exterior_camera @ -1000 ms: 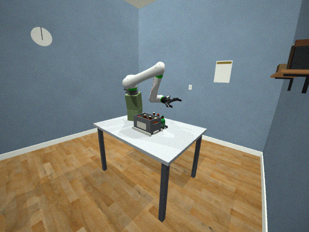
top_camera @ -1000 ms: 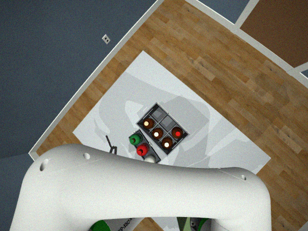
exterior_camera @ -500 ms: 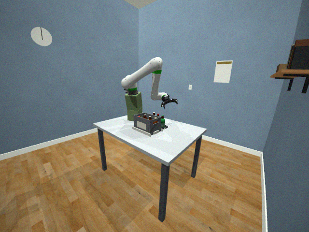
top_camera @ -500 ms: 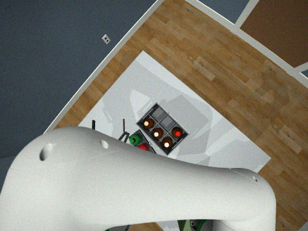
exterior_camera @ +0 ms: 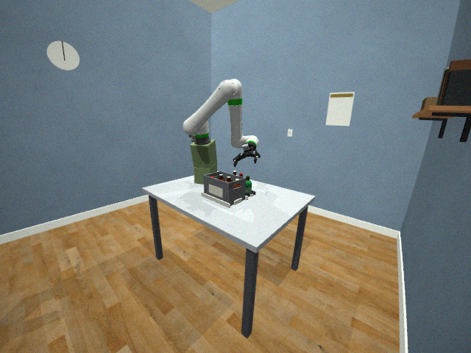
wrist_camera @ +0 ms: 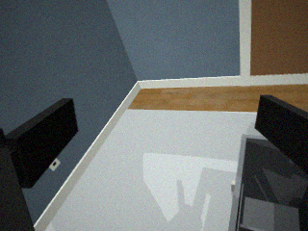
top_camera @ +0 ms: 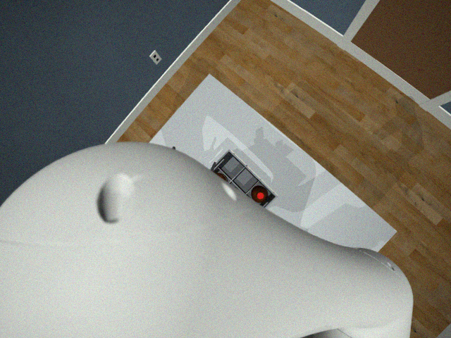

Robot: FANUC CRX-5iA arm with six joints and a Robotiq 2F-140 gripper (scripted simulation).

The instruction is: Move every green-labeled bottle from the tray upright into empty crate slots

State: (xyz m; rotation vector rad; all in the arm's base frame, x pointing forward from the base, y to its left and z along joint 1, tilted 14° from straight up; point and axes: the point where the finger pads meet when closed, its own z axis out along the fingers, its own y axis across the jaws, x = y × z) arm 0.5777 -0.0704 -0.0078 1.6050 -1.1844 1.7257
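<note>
The green-labeled bottle lies 22 cm below my hand, 17 cm to the left of it and 10 cm behind it. Round my hand: red-labeled bottle: 22 cm below, 19 cm behind, 18 cm to the left; then crate: 22 cm below, 17 cm behind, 3 cm to the right; then dark tray: 29 cm below, 19 cm behind, 18 cm to the left.
</note>
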